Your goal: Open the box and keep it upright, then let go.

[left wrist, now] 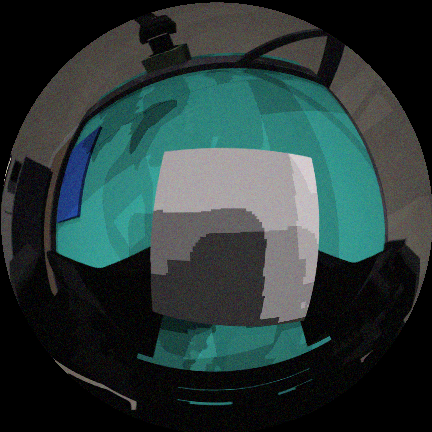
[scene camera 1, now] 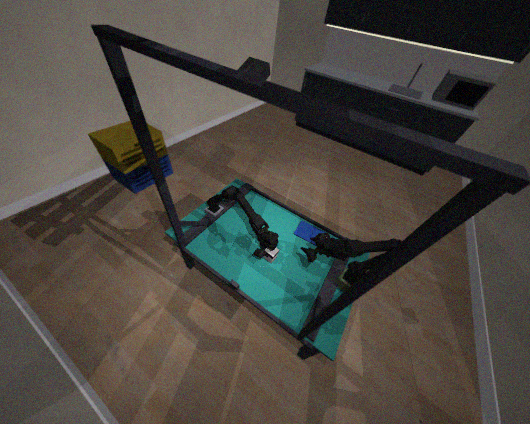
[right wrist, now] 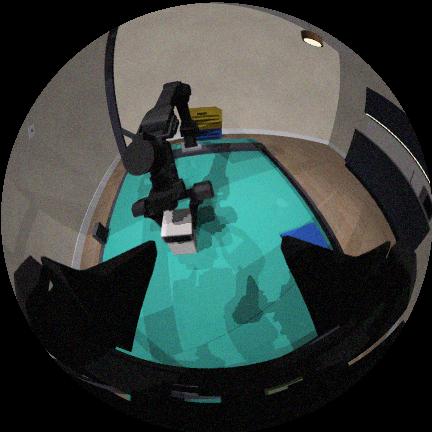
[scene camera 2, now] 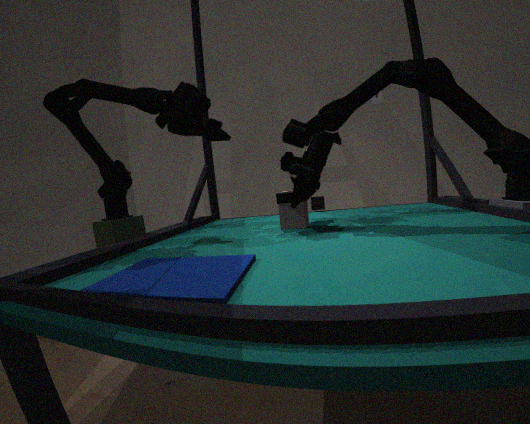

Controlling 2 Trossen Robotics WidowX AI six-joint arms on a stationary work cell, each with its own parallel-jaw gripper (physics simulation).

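Frame: origin at the left arm's base, x ahead, y left, z up, level; metres.
Where they show: left gripper, fingertip midpoint: point(left wrist: 229, 242) point(scene camera 1: 270, 252) point(right wrist: 181, 231) point(scene camera 2: 294, 208); right gripper, fingertip midpoint: point(scene camera 1: 305, 243) point(right wrist: 219, 245) point(scene camera 2: 221, 136); left arm's base, origin of the base link: point(scene camera 1: 214, 208) point(right wrist: 190, 144) point(scene camera 2: 524, 198); right arm's base, origin of the base link: point(left wrist: 163, 50) point(scene camera 1: 349, 278) point(scene camera 2: 117, 218).
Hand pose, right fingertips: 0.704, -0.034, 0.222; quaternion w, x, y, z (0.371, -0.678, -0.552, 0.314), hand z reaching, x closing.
Observation:
Things, the pixels of their top centre, and the offset from my right fingertips, as dx, dy, dz. Level surfaces: height alone.
- small whitish box, middle of its top: point(right wrist: 176, 220) point(scene camera 2: 292, 191) -0.161, -0.050, -0.162
- flat blue panel, middle of its top: point(scene camera 2: 173, 272) point(left wrist: 71, 173) point(right wrist: 315, 255) point(scene camera 1: 310, 233) -0.014, +0.290, -0.248
- teal table, its level: dz -0.256
A small whitish box point(scene camera 1: 271, 253) point(scene camera 2: 294, 218) point(right wrist: 184, 246) stands upright on the teal table top, with a dark band near its top. Its pale lid point(left wrist: 225, 182) looks closed and fills the middle of the left wrist view. My left gripper point(scene camera 1: 267, 252) point(scene camera 2: 296, 200) point(left wrist: 229, 242) point(right wrist: 181, 231) points down over the box, its fingers against two opposite sides of the lid; it is shut on the lid. The far finger is partly hidden in scene camera 2. My right gripper point(scene camera 1: 305, 255) point(scene camera 2: 225, 136) point(right wrist: 219, 245) is open and empty, raised above the table, apart from the box.
A flat blue panel point(scene camera 1: 305, 231) point(scene camera 2: 200, 277) point(left wrist: 77, 182) point(right wrist: 307, 235) lies near one table edge. The teal table point(scene camera 1: 250, 295) point(scene camera 2: 380, 270) has a dark raised frame around it, and tall dark posts and beams point(scene camera 1: 135, 105) stand over it.

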